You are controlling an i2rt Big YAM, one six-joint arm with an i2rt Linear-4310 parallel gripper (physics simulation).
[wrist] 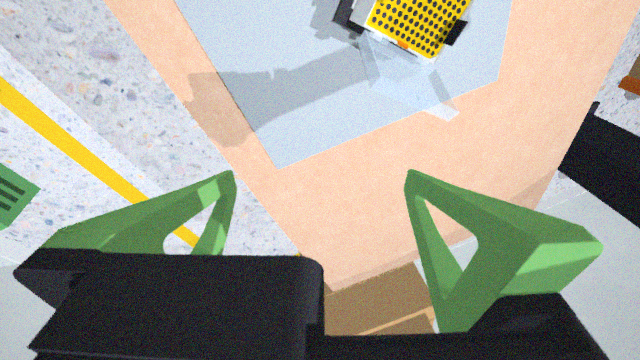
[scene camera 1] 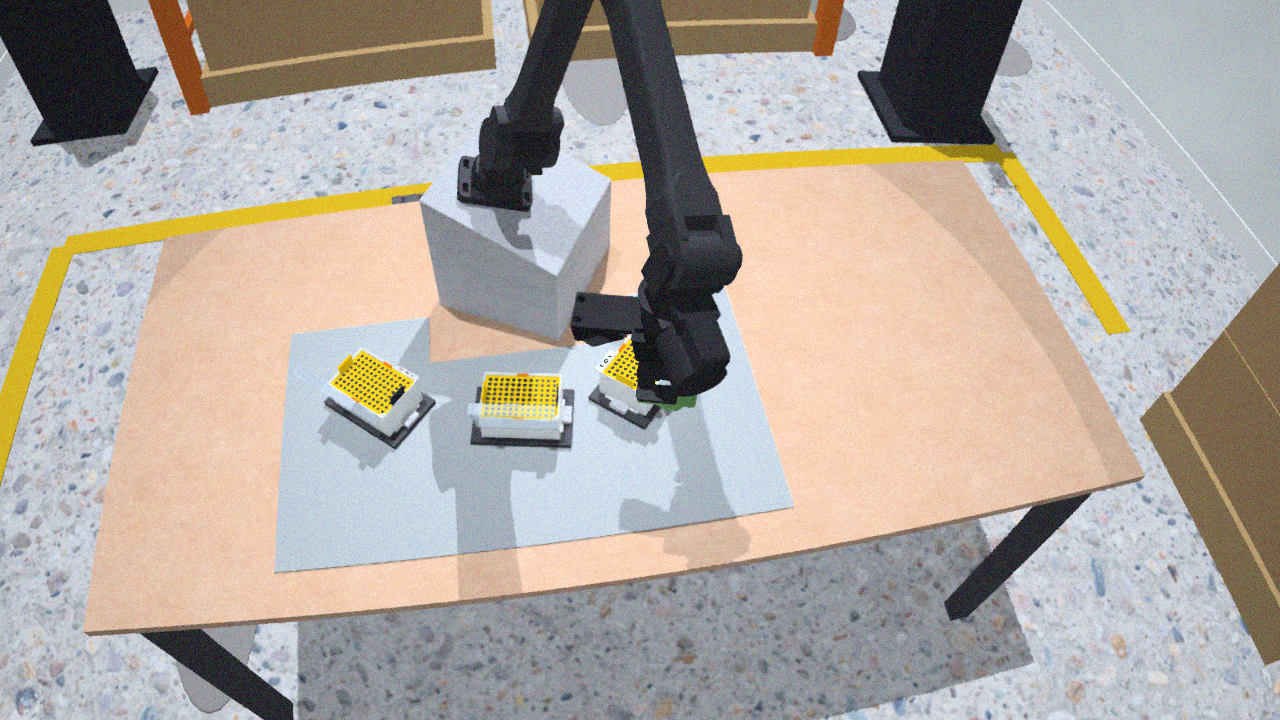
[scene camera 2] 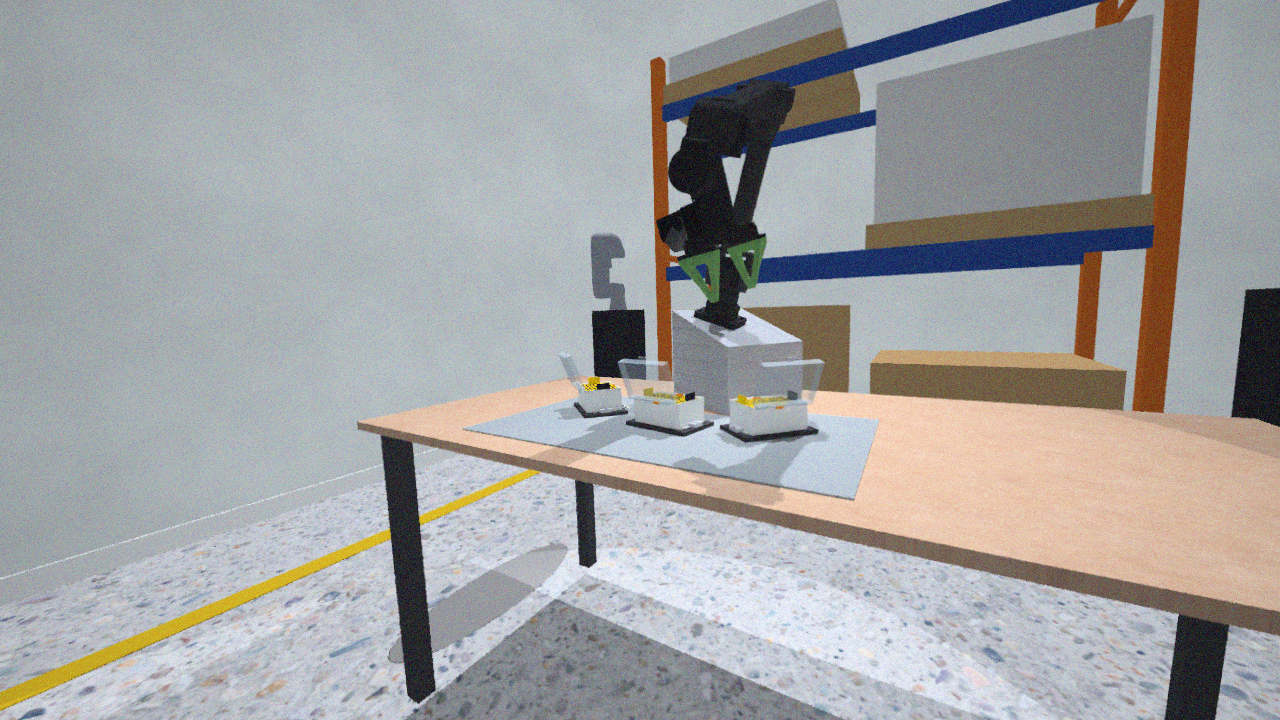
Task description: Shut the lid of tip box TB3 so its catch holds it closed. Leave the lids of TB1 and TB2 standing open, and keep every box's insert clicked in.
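Pixels of known places: gripper, between the fingertips: [wrist: 320, 179] [scene camera 2: 734, 295]; arm's base, origin of its link: [scene camera 1: 493, 186] [scene camera 2: 719, 320].
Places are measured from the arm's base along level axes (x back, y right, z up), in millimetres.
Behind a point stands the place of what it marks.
Three white tip boxes with yellow inserts stand on dark bases; their lids stand open. The left box [scene camera 1: 372, 385] [scene camera 2: 599, 396] {x -306, y 164, z -168 mm} has its clear lid [scene camera 2: 569, 369] {x -356, y 209, z -100 mm} upright. The middle box [scene camera 1: 521, 420] {x -386, y -32, z -96 mm} [scene camera 2: 669, 412] {x -351, y -59, z -173 mm} has its clear lid [scene camera 2: 644, 373] {x -387, y -27, z -91 mm} raised. The right box [scene camera 1: 617, 386] {x -290, y -177, z -165 mm} [scene camera 2: 768, 417] {x -294, y -240, z -174 mm} [wrist: 417, 22] has its clear lid [scene camera 2: 796, 377] {x -292, y -290, z -96 mm} [wrist: 402, 75] {x -291, y -276, z -121 mm} open; my arm partly hides this box in scene camera 1. Its label looks like TB1; I cannot read the others. The inserts look level; their clicks cannot be seen. My gripper [scene camera 2: 732, 292] {x -427, y -233, z 50 mm} [wrist: 320, 179] {x -427, y -233, z 50 mm} is open and empty, high above the boxes.
The boxes stand on a light blue mat [scene camera 1: 384, 519] {x -471, y 185, z -213 mm} [scene camera 2: 805, 479] {x -464, y -355, z -213 mm} on a wooden table [scene camera 1: 895, 358] {x -234, y -666, z -216 mm} [scene camera 2: 1029, 501] {x -390, y -602, z -216 mm}. A grey pedestal [scene camera 1: 496, 277] {x -108, y 3, z -100 mm} [scene camera 2: 760, 367] {x -66, y -135, z -112 mm} stands behind the boxes, with my arm's base on it. A shelf rack [scene camera 2: 1166, 179] stands farther back.
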